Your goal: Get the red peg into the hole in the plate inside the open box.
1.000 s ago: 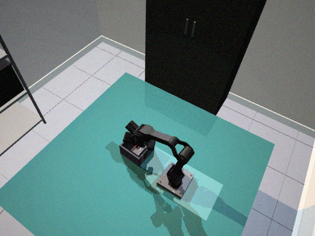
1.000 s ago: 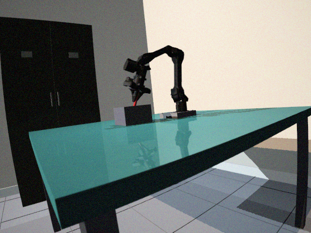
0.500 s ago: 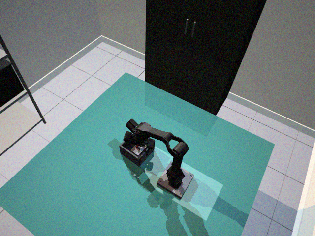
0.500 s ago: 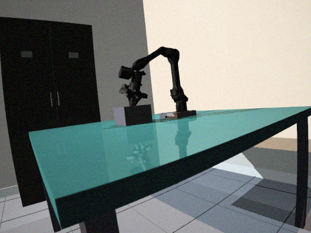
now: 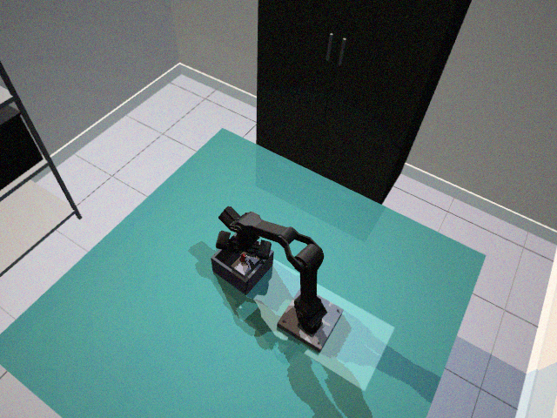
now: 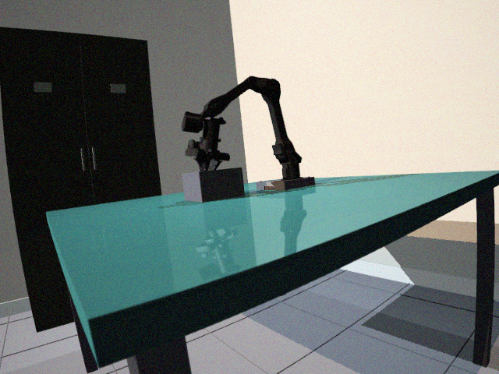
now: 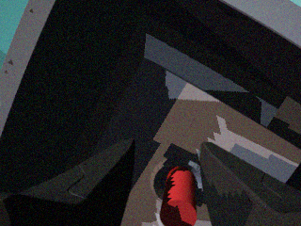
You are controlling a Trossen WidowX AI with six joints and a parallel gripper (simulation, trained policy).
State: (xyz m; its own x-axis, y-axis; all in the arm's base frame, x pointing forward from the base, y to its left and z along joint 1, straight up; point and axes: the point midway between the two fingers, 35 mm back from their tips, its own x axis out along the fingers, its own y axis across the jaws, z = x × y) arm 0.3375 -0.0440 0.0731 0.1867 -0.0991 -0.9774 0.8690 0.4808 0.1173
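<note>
My gripper tip is now 20 mm past the red peg, 10 mm to the right of it and 20 mm above it. Also, from my gripper tip: dark grey box (10 mm behind, 20 mm to the left, 40 mm below); plate with hole (10 mm behind, 20 mm to the left, 20 mm below).
</note>
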